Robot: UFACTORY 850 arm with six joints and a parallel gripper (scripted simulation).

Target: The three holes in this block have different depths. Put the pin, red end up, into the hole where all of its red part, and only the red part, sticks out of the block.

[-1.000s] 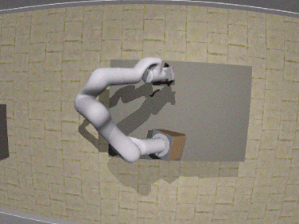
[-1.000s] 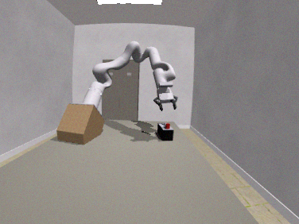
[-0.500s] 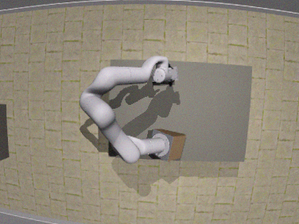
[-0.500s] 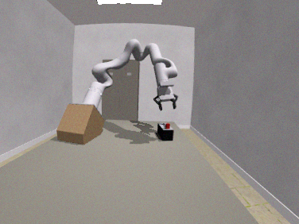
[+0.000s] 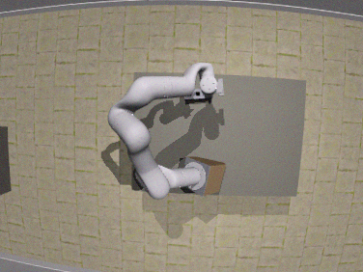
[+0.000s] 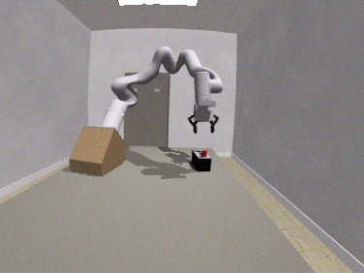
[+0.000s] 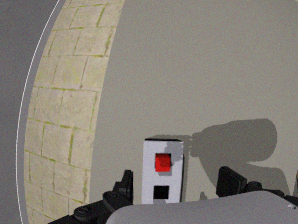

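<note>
Now: the pin 1 cm ahead of my hand and 13 cm below it. Round my hand: block (1 cm behind, 6 cm to the left, 17 cm below).
</note>
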